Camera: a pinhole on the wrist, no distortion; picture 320 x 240 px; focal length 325.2 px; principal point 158.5 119.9 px. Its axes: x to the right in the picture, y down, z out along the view. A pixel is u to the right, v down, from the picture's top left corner.
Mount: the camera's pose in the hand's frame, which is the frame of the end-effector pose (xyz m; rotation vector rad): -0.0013 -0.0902 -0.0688 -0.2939 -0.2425 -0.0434
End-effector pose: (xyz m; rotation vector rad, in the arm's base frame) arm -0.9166 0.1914 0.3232 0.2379 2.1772 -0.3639
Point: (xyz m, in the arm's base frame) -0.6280 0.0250 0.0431
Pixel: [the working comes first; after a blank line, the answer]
In the camera's frame: 0.1719 -0.0711 0.4726

277 71
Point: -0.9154 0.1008 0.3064
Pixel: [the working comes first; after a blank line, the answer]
In the camera's frame: 0.0371 -0.0221 0.1023

277 50
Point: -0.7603 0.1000 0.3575
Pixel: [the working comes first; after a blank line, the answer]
In the camera's frame: -0.0700 -0.0220 0.2256

58 88
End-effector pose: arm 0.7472 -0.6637 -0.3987 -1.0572 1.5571 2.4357
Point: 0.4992 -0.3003 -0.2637
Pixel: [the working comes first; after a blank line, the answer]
In the camera's frame: 0.1321 -0.0366 0.5234

241 97
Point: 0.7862 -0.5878 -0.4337
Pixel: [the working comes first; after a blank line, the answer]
In the camera's frame: -0.0051 -0.0211 0.1052

143 55
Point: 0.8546 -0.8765 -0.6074
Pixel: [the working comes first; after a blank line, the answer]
In the camera's frame: 0.0477 0.0574 -0.2253

behind the camera
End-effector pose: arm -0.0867 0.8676 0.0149 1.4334 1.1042 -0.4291
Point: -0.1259 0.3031 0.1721
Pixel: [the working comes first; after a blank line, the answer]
In the camera's frame: -0.2092 -0.1289 0.5951

44 49
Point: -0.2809 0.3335 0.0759
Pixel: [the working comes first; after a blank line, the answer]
In the camera's frame: -0.2092 -0.2778 0.4855

outside the picture
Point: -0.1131 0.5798 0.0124
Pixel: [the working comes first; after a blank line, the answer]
In the camera's frame: -0.0330 -0.0819 0.3325

126 40
